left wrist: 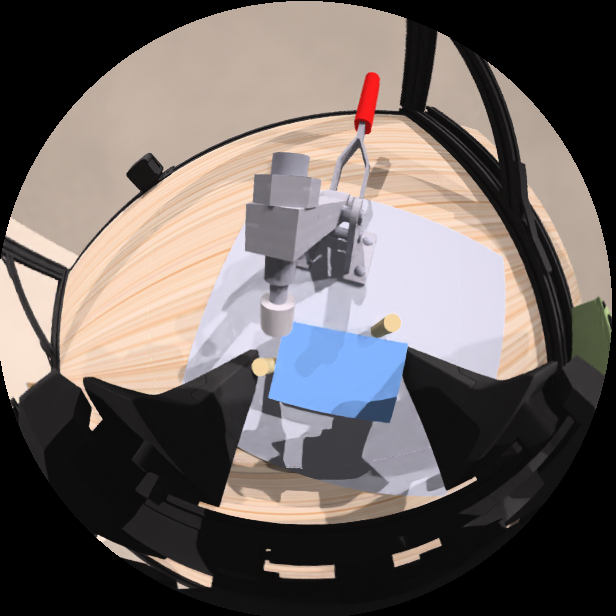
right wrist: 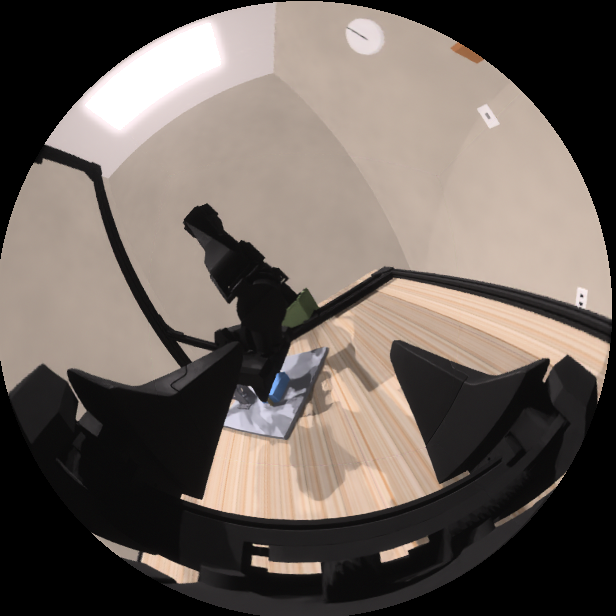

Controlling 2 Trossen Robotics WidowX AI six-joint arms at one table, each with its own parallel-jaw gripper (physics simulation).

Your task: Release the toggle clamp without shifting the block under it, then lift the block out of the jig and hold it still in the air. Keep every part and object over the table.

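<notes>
In the left wrist view the blue block [left wrist: 339, 373] lies on the pale grey jig plate [left wrist: 413, 287] between two tan pegs, one to its left [left wrist: 263, 366] and one behind it [left wrist: 385, 325]. The grey toggle clamp [left wrist: 304, 229] stands behind the block with its red handle [left wrist: 367, 101] upright. Its arm is raised, and its pad [left wrist: 276, 319] hangs off the block's far left corner. My left gripper [left wrist: 331, 359] is open and straddles the block. Its right finger is at the block's edge and a small gap shows on the left. My right gripper [right wrist: 316, 367] is open and empty, far from the jig [right wrist: 281, 396].
The left arm [right wrist: 252, 298] stands over the jig in the right wrist view, with a green object [right wrist: 299, 309] behind it at the table's edge. Black frame posts [left wrist: 419, 63] rise at the table's far corner. A black knob [left wrist: 146, 170] sits at the far left edge.
</notes>
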